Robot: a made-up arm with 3 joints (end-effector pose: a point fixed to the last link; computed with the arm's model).
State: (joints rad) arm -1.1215 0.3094 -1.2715
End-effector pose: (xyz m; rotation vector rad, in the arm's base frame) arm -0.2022 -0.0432 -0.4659 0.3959 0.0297 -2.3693
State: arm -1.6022 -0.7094 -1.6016
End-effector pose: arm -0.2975 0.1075 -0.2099 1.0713 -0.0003 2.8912
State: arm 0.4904 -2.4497 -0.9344
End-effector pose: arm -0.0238 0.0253 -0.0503 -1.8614 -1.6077 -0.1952
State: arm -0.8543 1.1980 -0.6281
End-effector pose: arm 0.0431 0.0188 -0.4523 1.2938 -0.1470 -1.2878
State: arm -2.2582 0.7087 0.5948
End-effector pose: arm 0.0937 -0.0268 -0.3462 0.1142 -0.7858 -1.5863
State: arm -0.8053 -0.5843 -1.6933
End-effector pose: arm -0.3010 -0.1328 -0.2428 -0.6895 -0.3280 -2.4086
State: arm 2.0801 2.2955 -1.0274
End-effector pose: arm -0.1694 -0.1161 -0.3328 0.0402 2.3560 0.5330
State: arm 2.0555 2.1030 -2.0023
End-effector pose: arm -0.1148 -0.2453 -0.4222 -0.9301 1.8863 0.0320
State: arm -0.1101 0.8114 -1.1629
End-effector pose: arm -0.0431 -0.0740 -0.5180 0.7489 0.4352 -1.1985
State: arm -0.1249 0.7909 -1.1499
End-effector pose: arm -0.0431 -0.0776 -0.5159 0.7360 0.4141 -1.2040
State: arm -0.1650 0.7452 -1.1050
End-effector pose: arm -0.0420 -0.0840 -0.5097 0.7093 0.3603 -1.2074
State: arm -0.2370 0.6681 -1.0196
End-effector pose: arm -0.0409 -0.0929 -0.4978 0.6588 0.2718 -1.2070
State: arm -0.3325 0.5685 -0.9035
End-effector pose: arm -0.0415 -0.1014 -0.4812 0.5810 0.1705 -1.2008
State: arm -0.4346 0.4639 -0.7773
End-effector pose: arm -0.0443 -0.1061 -0.4634 0.4859 0.0841 -1.1890
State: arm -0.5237 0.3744 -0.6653
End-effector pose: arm -0.0476 -0.1065 -0.4486 0.3962 0.0281 -1.1744
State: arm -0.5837 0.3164 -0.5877
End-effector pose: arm -0.0497 -0.1046 -0.4393 0.3351 0.0007 -1.1611
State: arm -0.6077 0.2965 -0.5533
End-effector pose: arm -0.0498 -0.1027 -0.4359 0.3136 -0.0085 -1.1521
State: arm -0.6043 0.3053 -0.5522
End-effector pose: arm -0.0485 -0.1015 -0.4366 0.3228 -0.0084 -1.1471
